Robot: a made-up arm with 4 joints. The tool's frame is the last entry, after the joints. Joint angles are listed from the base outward.
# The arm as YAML. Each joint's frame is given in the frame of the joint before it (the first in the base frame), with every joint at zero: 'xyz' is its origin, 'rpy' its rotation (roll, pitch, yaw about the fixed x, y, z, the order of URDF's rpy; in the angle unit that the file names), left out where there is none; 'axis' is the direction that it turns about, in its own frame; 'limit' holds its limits. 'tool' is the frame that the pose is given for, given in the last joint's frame.
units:
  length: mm
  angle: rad
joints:
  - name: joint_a
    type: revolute
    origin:
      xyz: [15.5, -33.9, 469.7]
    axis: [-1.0, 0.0, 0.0]
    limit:
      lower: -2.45
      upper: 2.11
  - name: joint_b
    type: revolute
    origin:
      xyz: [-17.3, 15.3, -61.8]
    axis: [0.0, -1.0, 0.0]
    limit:
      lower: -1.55
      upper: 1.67
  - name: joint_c
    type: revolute
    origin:
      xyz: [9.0, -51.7, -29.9]
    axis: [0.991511, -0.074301, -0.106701]
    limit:
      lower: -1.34
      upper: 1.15
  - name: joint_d
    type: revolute
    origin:
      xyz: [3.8, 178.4, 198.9]
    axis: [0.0, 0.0, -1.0]
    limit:
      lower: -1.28
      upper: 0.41
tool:
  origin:
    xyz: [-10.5, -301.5, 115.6]
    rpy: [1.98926, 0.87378, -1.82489]
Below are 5 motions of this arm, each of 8 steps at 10 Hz.
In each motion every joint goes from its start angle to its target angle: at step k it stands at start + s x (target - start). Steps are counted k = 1, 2, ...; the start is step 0. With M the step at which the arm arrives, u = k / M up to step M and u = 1 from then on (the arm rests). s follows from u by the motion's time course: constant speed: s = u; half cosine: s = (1 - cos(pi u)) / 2; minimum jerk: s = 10 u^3 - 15 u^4 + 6 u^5.
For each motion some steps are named. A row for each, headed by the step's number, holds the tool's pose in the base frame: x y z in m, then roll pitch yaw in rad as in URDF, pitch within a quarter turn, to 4 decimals.
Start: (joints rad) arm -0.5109 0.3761 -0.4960 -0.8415
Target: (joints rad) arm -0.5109 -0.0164 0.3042 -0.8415
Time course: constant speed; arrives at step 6
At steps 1, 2, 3, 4, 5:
1: 0.1428 -0.1173 0.7276 2.4353 0.8091 -0.7362
2: 0.1592 -0.1553 0.7066 2.5586 0.9196 -0.5954
3: 0.1766 -0.1910 0.6793 2.7277 1.0203 -0.4162
4: 0.1939 -0.2236 0.6459 2.9612 1.1035 -0.1801
5: 0.2099 -0.2523 0.6067 -3.0123 1.1578 0.1248

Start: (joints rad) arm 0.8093 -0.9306 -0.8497 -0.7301
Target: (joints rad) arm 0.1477 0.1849 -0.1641 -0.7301
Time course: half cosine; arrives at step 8
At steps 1, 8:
1: 0.2950 0.0141 0.2805 0.5826 -0.4264 -1.4547
8: 0.1523 -0.0302 0.7304 1.9979 0.5182 -1.0738

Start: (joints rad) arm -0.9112 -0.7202 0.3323 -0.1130
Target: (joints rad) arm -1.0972 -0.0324 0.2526 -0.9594
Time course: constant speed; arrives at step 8
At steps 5, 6, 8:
5: 0.2393 -0.2492 0.3712 -1.4991 0.9190 1.6059
6: 0.2486 -0.2551 0.3953 -1.7282 0.8712 1.3807
8: 0.2536 -0.2755 0.4536 -2.0915 0.7211 1.0204

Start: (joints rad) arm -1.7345 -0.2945 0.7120 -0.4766
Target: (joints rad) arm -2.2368 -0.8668 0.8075 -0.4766
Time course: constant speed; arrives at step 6
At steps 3, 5, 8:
3: 0.1663 0.1068 0.1695 -1.3993 -0.4315 2.0248
5: 0.1661 0.1900 0.2137 -1.5845 -0.5506 2.2895
8: 0.1629 0.2268 0.2427 -1.7004 -0.5842 2.4358

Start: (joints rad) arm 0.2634 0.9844 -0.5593 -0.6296
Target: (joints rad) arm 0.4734 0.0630 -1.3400 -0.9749
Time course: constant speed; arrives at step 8
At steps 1, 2, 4, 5, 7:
1: -0.0579 0.1467 0.6800 2.3628 -0.3103 -1.1432
2: 0.0018 0.1828 0.6588 2.1821 -0.3704 -1.1656
4: 0.1160 0.2299 0.5768 1.7945 -0.4950 -1.1554
5: 0.1647 0.2384 0.5188 1.5836 -0.5512 -1.1208
7: 0.2324 0.2222 0.3805 1.1241 -0.6300 -0.9962

